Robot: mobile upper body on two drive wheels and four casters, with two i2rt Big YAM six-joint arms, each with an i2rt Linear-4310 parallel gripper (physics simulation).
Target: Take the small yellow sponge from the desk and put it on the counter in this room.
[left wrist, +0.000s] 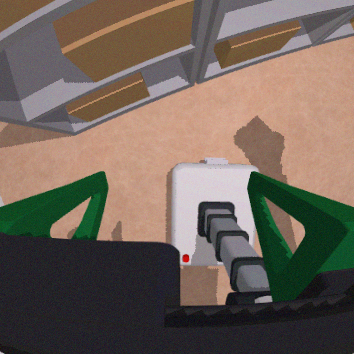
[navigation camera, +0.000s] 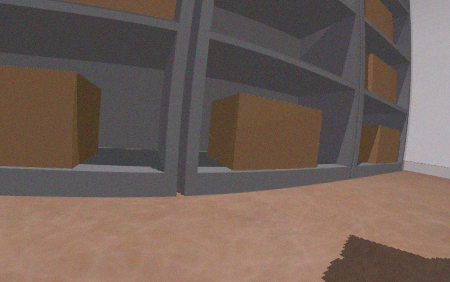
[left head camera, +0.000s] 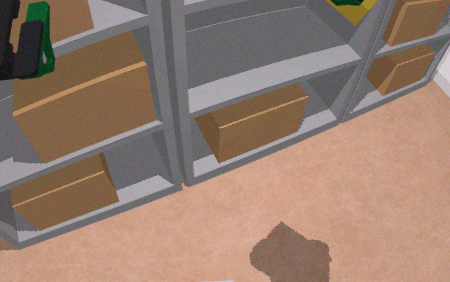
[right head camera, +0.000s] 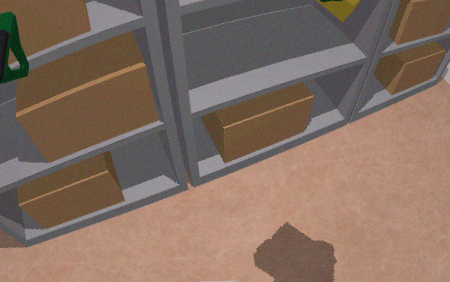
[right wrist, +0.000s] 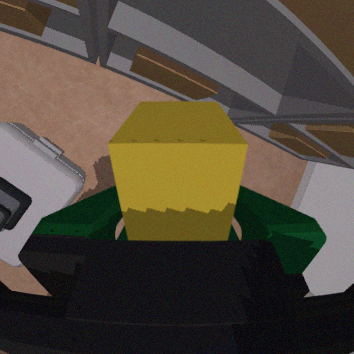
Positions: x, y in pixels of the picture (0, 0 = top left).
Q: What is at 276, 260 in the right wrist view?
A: My right gripper.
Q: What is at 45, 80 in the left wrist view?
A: A grey shelving unit.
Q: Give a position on a grey shelving unit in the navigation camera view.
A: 158, 77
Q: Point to a grey shelving unit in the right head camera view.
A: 197, 64
